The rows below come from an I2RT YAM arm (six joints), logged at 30 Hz.
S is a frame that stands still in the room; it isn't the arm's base.
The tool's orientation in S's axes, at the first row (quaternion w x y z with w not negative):
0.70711, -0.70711, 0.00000, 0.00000
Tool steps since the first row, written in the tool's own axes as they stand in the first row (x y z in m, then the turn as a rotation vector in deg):
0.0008, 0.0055, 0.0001, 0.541, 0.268, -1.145
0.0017, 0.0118, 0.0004, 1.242, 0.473, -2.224
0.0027, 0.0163, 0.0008, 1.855, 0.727, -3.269
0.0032, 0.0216, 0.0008, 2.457, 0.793, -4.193
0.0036, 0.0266, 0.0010, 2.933, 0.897, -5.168
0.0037, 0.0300, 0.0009, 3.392, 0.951, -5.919
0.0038, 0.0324, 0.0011, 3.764, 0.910, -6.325
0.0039, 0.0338, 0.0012, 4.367, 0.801, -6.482
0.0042, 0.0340, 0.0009, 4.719, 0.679, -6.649
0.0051, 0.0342, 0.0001, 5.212, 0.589, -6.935
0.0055, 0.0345, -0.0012, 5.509, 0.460, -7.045
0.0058, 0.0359, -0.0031, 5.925, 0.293, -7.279
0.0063, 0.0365, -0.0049, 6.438, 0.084, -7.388
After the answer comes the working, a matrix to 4 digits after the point.
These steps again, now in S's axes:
0.0008, 0.0001, -0.0055, 0.541, -1.145, -0.268
0.0017, 0.0004, -0.0118, 1.242, -2.224, -0.473
0.0027, 0.0008, -0.0163, 1.855, -3.269, -0.727
0.0032, 0.0008, -0.0216, 2.457, -4.193, -0.793
0.0036, 0.0010, -0.0266, 2.933, -5.168, -0.897
0.0037, 0.0009, -0.0300, 3.392, -5.919, -0.951
0.0038, 0.0011, -0.0324, 3.764, -6.325, -0.910
0.0039, 0.0012, -0.0338, 4.367, -6.482, -0.801
0.0042, 0.0009, -0.0340, 4.719, -6.649, -0.679
0.0051, 0.0001, -0.0342, 5.212, -6.935, -0.589
0.0055, -0.0012, -0.0345, 5.509, -7.045, -0.460
0.0058, -0.0031, -0.0359, 5.925, -7.279, -0.293
0.0063, -0.0049, -0.0365, 6.438, -7.388, -0.084

The tool's axes in the first row as the columns of a matrix, in S's axes (rounded; the answer above uses it unrounded):
1.0000, 0.0000, 0.0000
0.0000, 0.0000, 1.0000
0.0000, -1.0000, 0.0000

